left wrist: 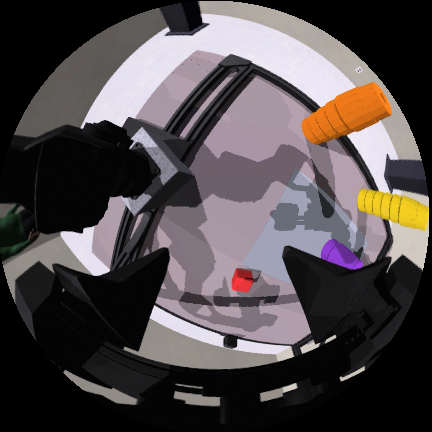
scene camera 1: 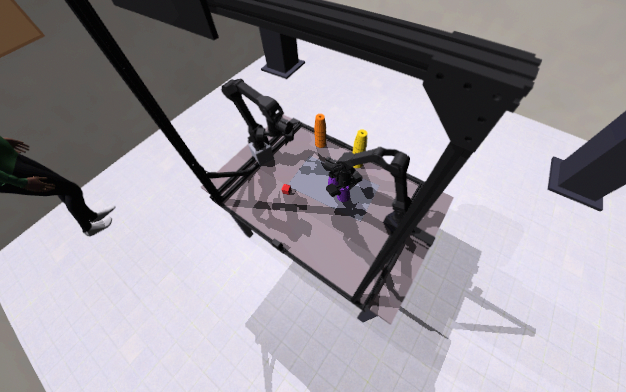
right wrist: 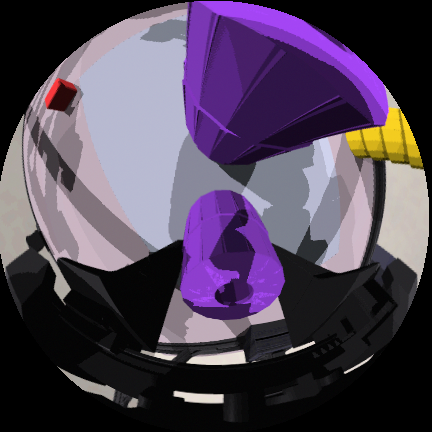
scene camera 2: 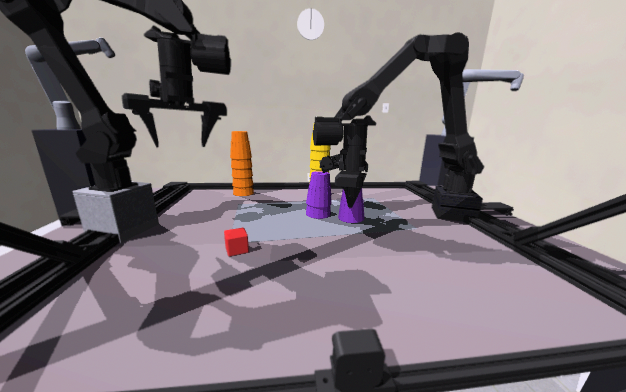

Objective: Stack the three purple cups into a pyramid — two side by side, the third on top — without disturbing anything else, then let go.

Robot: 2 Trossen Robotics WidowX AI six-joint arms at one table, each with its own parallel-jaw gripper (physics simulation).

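Places are measured from the left arm's base along level axes (x left, y back, z up), in millimetres.
Pixels of known places: left gripper, fingertip midpoint: (left wrist: 227, 253) (scene camera 1: 277, 144) (scene camera 2: 181, 147); right gripper, fingertip midpoint: (scene camera 1: 343, 192) (right wrist: 225, 247) (scene camera 2: 352, 203); left arm's base at its link origin: (left wrist: 134, 170) (scene camera 1: 259, 145) (scene camera 2: 114, 186); right arm's base at its link origin: (scene camera 1: 400, 218) (right wrist: 271, 353) (scene camera 2: 457, 191).
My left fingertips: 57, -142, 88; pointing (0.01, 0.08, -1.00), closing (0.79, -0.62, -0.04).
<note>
Ahead of a thing's pixels: the offset from my left fingertips to its middle, as dx, dy, dz. Level surfaces: height alone.
A purple cup @(+166, -375, -149) (scene camera 1: 343, 195) (scene camera 2: 351, 216) (right wrist: 232, 265) is upside down between the fingers of my right gripper (scene camera 2: 352, 200) (right wrist: 225, 247), which is shut on it. Its rim is at or very near the grey-blue mat @(dz -194) (scene camera 2: 295, 231) (right wrist: 125, 115). Close to its left in scene camera 2 stand purple cups @(+177, -283, -119) (scene camera 2: 318, 196) (left wrist: 341, 255) (right wrist: 250, 85), upside down; a seam low down looks like two nested cups. Whether they touch the held cup cannot be told. My left gripper (scene camera 2: 181, 145) (left wrist: 227, 253) is open and empty, high above the left part of the table.
A tall orange cup stack @(+288, +18, -23) (scene camera 1: 320, 131) (scene camera 2: 241, 165) (left wrist: 345, 114) stands at the back left. A yellow stack @(+374, -240, -23) (scene camera 1: 360, 145) (scene camera 2: 319, 155) (left wrist: 392, 207) (right wrist: 385, 135) stands behind the purple cups. A red cube @(-69, -159, -174) (scene camera 1: 286, 189) (scene camera 2: 236, 242) (left wrist: 243, 280) (right wrist: 61, 94) lies in front of the mat's left part.
</note>
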